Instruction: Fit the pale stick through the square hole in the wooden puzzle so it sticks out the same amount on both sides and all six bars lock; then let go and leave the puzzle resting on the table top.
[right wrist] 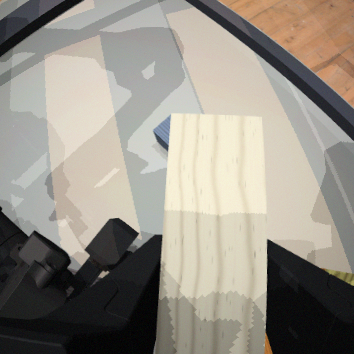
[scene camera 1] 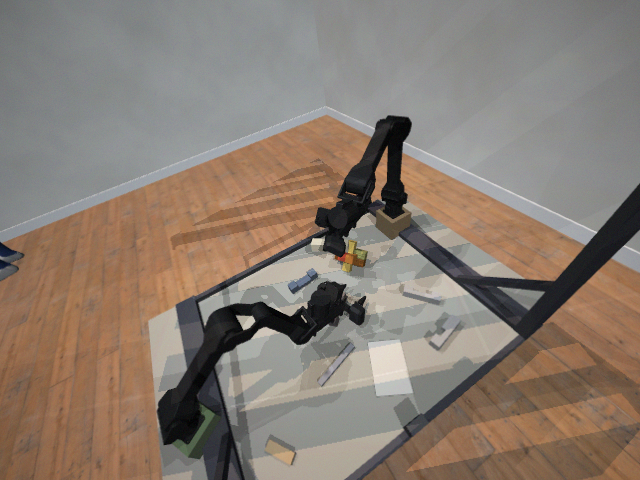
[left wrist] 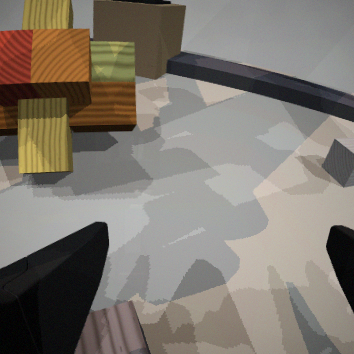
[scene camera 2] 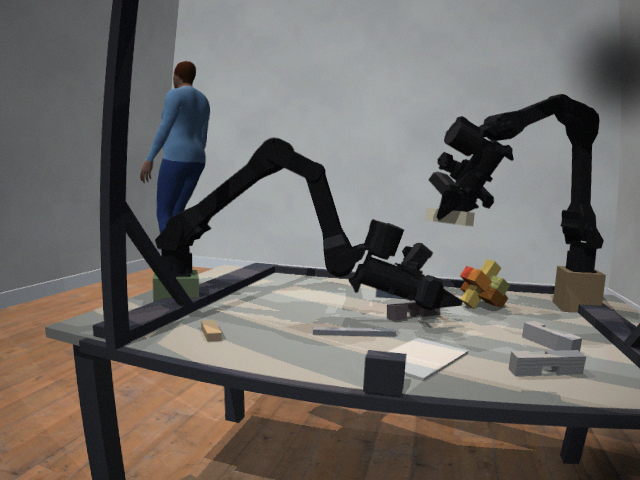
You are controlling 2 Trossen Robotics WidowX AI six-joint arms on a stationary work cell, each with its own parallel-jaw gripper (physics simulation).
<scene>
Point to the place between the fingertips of the right gripper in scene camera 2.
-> At 442, 219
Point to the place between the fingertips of the right gripper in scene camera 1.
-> At 324, 247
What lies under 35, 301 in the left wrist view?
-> The left gripper.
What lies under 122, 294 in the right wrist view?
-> The right gripper.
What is the right gripper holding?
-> A pale stick.
</scene>
